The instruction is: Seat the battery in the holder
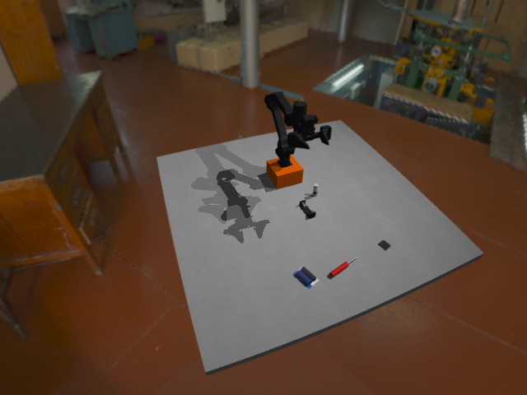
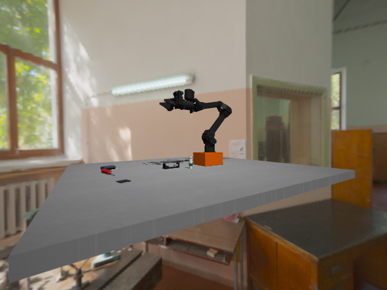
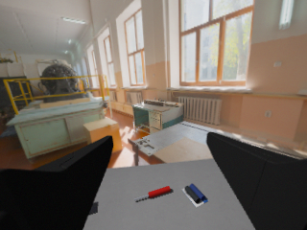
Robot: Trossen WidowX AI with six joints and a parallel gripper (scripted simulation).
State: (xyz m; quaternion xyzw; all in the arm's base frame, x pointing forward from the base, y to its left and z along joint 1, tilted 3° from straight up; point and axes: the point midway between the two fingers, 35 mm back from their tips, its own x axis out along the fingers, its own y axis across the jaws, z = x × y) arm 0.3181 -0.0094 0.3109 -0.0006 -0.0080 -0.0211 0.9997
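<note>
The battery lies 14 cm behind my gripper tip, 10 cm to the left of it and 37 cm below it. Also, from my gripper tip: red-handled screwdriver 30 cm ahead, 2 cm to the left, 40 cm below; dark square cover 27 cm ahead, 25 cm to the left, 41 cm below.
</note>
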